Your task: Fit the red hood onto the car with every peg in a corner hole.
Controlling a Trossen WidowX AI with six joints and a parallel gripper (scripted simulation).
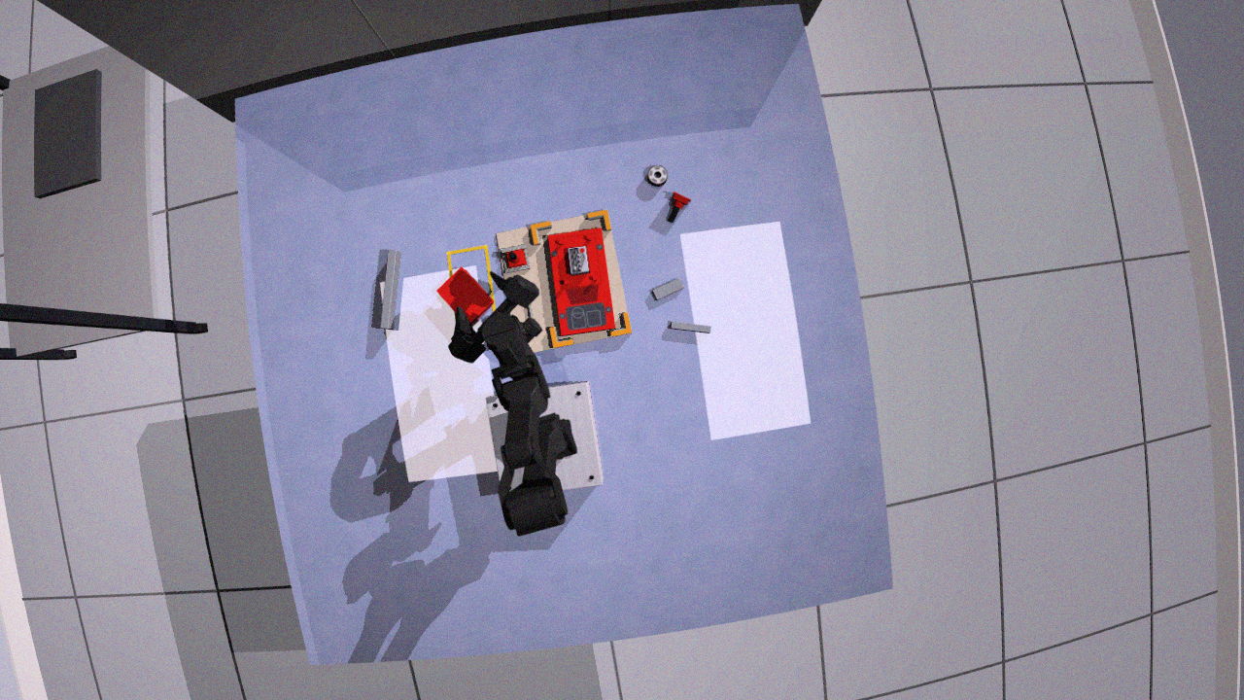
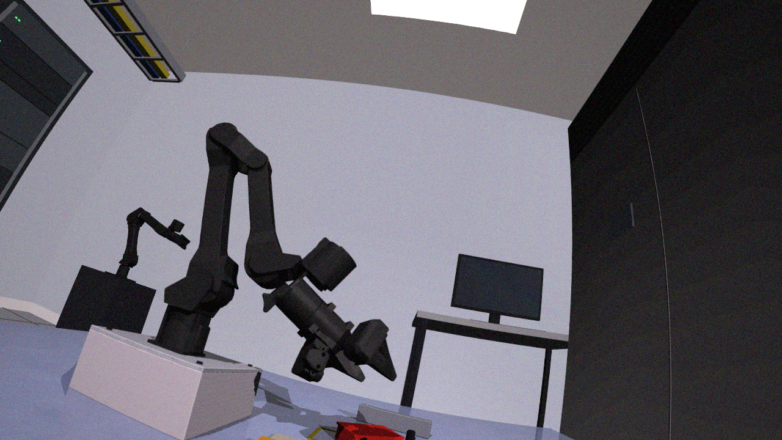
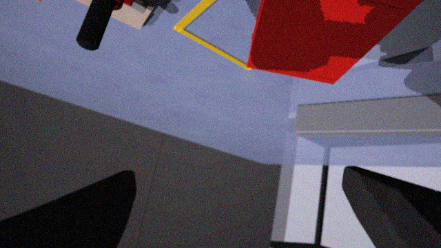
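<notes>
The red hood is 40 mm to the left of my gripper tip and 100 mm below it. From my gripper tip the other things lie so: wheel 190 mm ahead, 370 mm to the right, 110 mm below; engine block 40 mm ahead, 190 mm to the right, 90 mm below.
</notes>
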